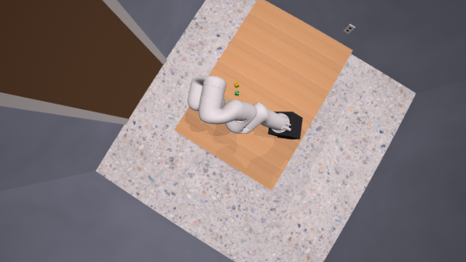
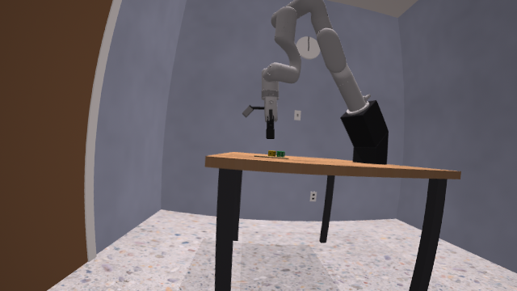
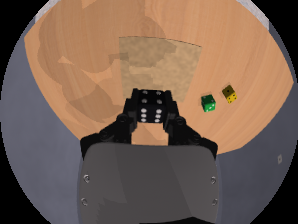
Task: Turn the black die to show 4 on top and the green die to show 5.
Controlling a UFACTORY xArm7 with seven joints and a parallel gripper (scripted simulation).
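The tan mat lies 10 mm behind my hand, 10 mm to the right of it and 100 mm below it. Round my hand: yellow die (40 mm behind, 200 mm to the right, 90 mm below); then black die (10 mm below); then green die (70 mm behind, 140 mm to the right, 90 mm below).
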